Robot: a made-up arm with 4 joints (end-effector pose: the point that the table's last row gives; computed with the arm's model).
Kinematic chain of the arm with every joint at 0, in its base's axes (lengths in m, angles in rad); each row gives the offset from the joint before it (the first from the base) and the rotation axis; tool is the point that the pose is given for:
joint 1: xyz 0 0 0.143 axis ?
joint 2: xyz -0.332 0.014 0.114 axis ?
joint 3: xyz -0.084 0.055 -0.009 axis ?
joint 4: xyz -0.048 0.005 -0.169 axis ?
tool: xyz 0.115 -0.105 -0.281
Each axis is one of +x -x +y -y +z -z.
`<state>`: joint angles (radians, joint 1 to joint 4).
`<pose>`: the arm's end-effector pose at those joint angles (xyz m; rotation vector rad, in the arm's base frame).
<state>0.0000 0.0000 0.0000 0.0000</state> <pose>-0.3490 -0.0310 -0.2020 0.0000 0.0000 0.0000</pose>
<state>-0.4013 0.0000 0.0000 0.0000</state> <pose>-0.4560 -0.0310 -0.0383 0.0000 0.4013 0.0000</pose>
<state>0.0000 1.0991 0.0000 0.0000</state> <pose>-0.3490 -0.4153 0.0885 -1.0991 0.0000 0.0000</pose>
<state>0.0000 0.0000 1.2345 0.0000</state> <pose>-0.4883 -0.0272 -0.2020 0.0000 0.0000 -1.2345</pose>
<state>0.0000 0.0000 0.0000 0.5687</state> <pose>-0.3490 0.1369 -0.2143 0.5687 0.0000 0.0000</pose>
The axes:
joint 1: -y
joint 2: -x
joint 3: -z
joint 4: +x

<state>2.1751 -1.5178 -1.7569 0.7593</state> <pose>0.1570 0.4727 -0.4153 1.0583 1.0739 -2.4593</pose>
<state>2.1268 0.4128 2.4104 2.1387</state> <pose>0.0615 -0.2263 -0.1327 -0.8331 1.4376 -0.2378</pose>
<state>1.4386 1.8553 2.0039 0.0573</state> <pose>-0.2829 -0.4401 -0.3441 -0.0080 2.0636 1.7967</pose>
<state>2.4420 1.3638 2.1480 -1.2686</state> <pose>0.5836 -0.1111 -0.2497 2.0926 -0.3988 -2.3040</pose>
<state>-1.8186 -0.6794 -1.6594 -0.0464</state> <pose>-0.0756 0.4016 0.4813 1.5603 0.8004 0.5976</pose>
